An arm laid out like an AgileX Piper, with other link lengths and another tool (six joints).
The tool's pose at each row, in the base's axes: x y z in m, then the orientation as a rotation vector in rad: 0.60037, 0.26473, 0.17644, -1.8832, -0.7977, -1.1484; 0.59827, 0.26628, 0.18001, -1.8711, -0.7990, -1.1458; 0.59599, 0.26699, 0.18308, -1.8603, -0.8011, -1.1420; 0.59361, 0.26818, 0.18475, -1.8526, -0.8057, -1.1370; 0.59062, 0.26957, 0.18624, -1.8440, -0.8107, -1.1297; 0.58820, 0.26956, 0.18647, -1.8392, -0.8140, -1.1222; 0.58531, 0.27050, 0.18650, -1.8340, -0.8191, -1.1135; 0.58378, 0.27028, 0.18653, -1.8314, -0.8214, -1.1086; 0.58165, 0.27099, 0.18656, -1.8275, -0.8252, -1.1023; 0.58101, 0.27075, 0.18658, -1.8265, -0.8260, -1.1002
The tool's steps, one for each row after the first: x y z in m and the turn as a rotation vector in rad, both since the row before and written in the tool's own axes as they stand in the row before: 0.00260, -0.00353, -0.00061, 0.0107, 0.0049, 0.0006; 0.00198, -0.00312, -0.00121, 0.0105, 0.0033, 0.0006; 0.00071, -0.00303, -0.00041, 0.0092, 0.0001, -0.0007; 0.00033, -0.00358, -0.00040, 0.0111, -0.0007, 0.0002; -0.00074, -0.00208, -0.00103, 0.0081, -0.0022, 0.0014; -0.00101, -0.00285, -0.00030, 0.0093, -0.0033, 0.0007; -0.00060, -0.00119, -0.00078, 0.0049, -0.0018, 0.0008; -0.00074, -0.00211, -0.00017, 0.0068, -0.0024, 0.0004; -0.00027, -0.00044, -0.00045, 0.0020, -0.0008, 0.0005
